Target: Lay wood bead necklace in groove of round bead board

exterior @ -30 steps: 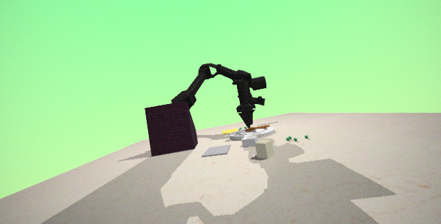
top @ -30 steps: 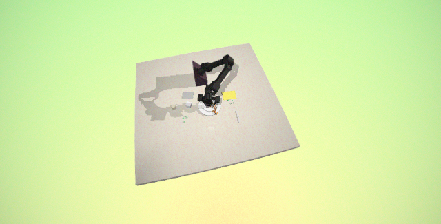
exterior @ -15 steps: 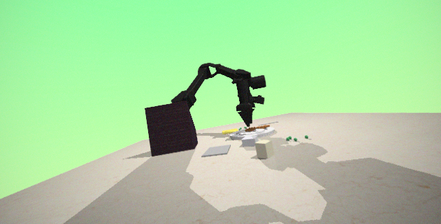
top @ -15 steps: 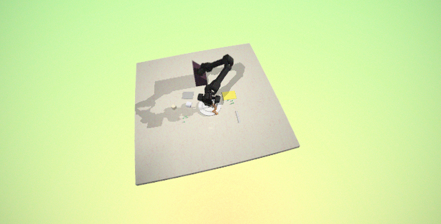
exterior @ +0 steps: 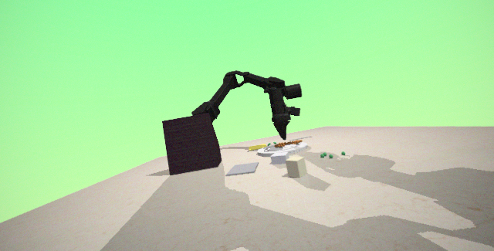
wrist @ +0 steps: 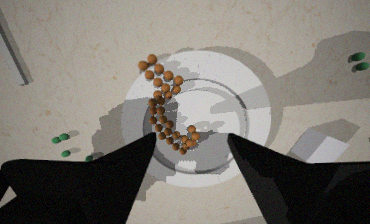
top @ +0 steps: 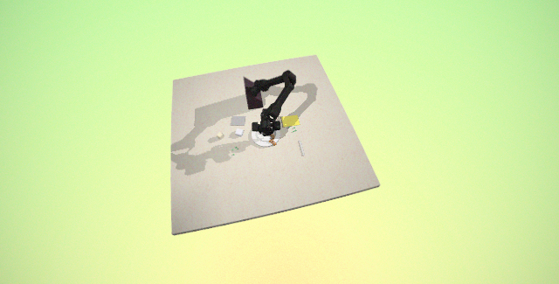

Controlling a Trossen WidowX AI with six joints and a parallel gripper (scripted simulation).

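My gripper tip is 20 mm past the round white bead board, 10 mm to the left of it and 30 mm above it. The rest, counted from my gripper tip: thin white strip (130 mm ahead, 220 mm to the left, 40 mm below); then yellow card (100 mm behind, 190 mm to the left, 40 mm below); then grey flat plate (170 mm behind, 190 mm to the right, 40 mm below).
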